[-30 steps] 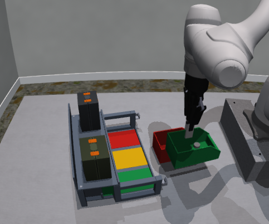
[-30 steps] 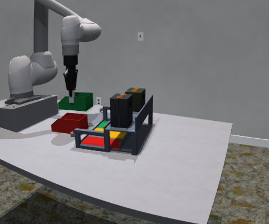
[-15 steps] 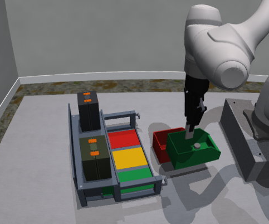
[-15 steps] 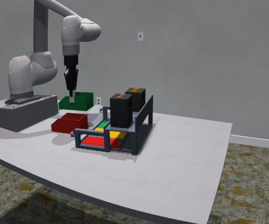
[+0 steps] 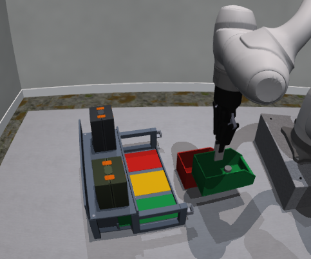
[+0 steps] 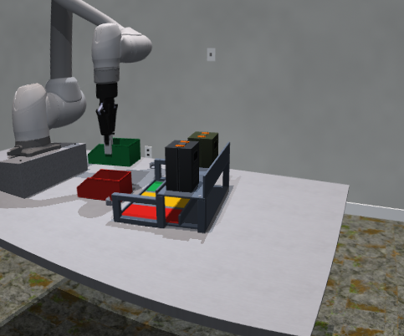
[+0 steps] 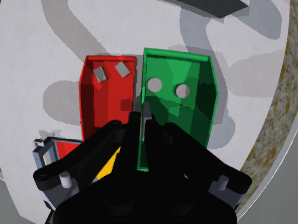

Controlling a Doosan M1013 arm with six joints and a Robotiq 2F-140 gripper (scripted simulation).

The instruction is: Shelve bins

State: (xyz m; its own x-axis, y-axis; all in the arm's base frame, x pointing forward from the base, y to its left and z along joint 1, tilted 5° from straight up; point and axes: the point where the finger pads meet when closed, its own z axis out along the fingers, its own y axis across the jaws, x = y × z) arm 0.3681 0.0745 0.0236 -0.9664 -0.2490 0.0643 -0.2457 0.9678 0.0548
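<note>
My hand is 5 cm to the right of the green bin, 4 cm above it and 2 cm past it. From my hand the other things lie so: red bin 12 cm below, 6 cm to the right, 2 cm ahead.
</note>
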